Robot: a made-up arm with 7 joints.
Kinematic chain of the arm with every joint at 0, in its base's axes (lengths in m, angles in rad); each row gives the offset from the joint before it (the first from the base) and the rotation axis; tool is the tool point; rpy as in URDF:
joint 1: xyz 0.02 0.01 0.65 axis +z
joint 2: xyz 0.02 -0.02 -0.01 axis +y
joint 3: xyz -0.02 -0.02 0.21 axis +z
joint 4: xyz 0.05 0 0.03 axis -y
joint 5: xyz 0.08 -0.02 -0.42 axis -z
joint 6: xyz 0 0.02 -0.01 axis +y
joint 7: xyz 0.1 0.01 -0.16 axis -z
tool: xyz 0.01 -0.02 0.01 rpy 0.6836 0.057 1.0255
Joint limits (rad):
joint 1: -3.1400..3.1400
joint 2: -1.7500..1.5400
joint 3: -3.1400..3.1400
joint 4: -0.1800..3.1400
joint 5: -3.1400..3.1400
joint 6: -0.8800..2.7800
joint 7: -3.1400..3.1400
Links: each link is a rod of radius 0.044 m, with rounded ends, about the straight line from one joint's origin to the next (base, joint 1, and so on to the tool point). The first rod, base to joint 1, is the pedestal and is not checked.
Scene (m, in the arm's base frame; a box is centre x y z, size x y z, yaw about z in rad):
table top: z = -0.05
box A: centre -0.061 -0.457 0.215 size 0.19 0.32 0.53 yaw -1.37
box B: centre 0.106 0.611 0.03 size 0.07 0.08 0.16 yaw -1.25
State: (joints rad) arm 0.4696 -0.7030 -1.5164 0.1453 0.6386 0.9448 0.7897
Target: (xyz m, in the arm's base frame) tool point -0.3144 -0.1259 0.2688
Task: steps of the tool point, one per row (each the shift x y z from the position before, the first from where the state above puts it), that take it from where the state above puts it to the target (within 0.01 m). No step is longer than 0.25 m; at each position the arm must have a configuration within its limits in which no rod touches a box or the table.
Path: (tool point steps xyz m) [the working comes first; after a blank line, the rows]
Joints at the target: -0.4086 -0.3901 -2.5824 0.5327 0.6578 0.5576 0.7257
Straight joint move there: touches box A.

1: -0.0333 0.0180 -0.0479
2: -0.0255 0.0188 -0.0268
3: -0.0142 0.0198 -0.0058
4: -0.0708 -0.1442 -0.0375
5: -0.1480 -0.0874 -0.0241
6: -0.1870 0.0030 -0.0030
7: -0.1746 0.1043 0.0246

